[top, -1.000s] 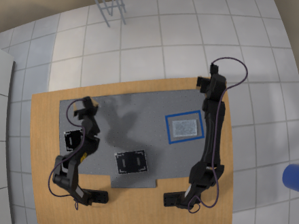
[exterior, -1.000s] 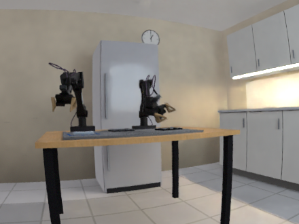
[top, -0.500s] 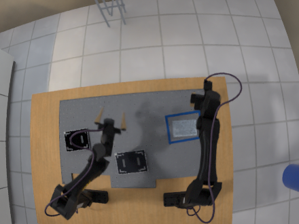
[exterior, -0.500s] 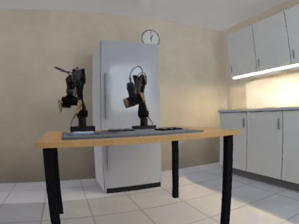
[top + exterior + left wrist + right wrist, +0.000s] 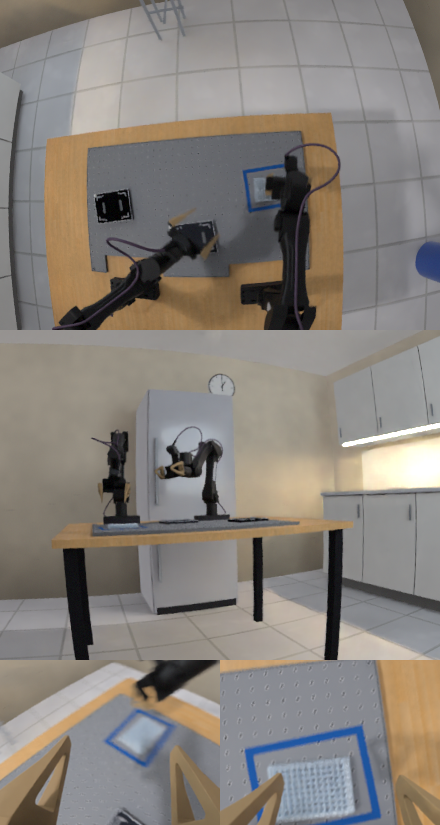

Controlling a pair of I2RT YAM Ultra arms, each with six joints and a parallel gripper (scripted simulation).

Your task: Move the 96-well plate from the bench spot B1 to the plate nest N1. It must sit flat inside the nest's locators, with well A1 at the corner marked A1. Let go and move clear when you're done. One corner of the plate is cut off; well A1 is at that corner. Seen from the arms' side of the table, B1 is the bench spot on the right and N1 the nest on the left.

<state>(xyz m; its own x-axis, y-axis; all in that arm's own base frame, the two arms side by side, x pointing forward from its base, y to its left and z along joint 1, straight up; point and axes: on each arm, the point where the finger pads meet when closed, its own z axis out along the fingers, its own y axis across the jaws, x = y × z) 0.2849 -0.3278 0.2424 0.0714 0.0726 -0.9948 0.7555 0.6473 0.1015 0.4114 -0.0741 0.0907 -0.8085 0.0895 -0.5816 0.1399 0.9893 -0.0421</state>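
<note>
Now: the 96-well plate 110 mm below my right hand, 40 mm to the left of it and 30 mm behind it.
</note>
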